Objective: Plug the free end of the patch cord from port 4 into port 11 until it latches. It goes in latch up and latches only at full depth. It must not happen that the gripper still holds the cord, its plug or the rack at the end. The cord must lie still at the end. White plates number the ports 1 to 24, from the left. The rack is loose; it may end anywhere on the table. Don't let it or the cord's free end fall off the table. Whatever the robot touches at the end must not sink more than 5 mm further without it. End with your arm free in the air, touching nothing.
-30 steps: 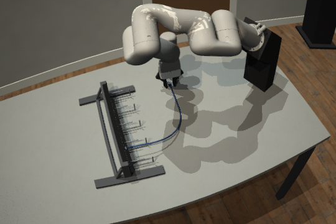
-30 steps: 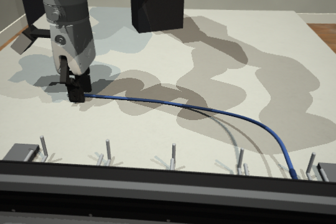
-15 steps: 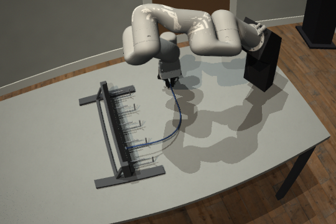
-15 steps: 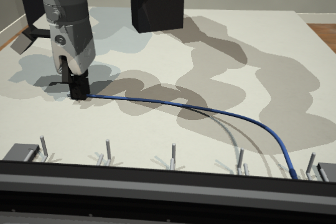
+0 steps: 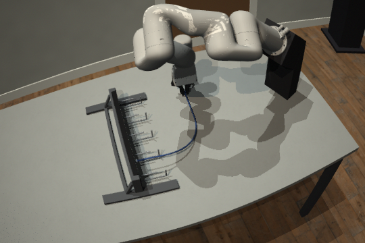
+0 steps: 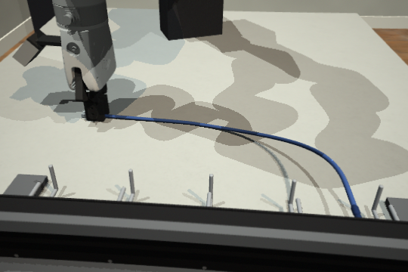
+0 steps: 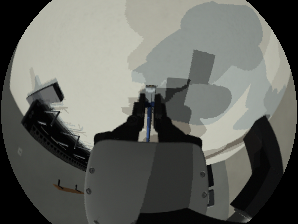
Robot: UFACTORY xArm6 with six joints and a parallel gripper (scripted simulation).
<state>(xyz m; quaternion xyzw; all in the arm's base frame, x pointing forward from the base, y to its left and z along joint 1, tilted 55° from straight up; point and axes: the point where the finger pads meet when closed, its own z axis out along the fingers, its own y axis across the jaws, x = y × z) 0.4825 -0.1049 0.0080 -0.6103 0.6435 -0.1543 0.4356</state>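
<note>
The plug lies 20 mm to the right of my hand and 10 mm below it.
</note>
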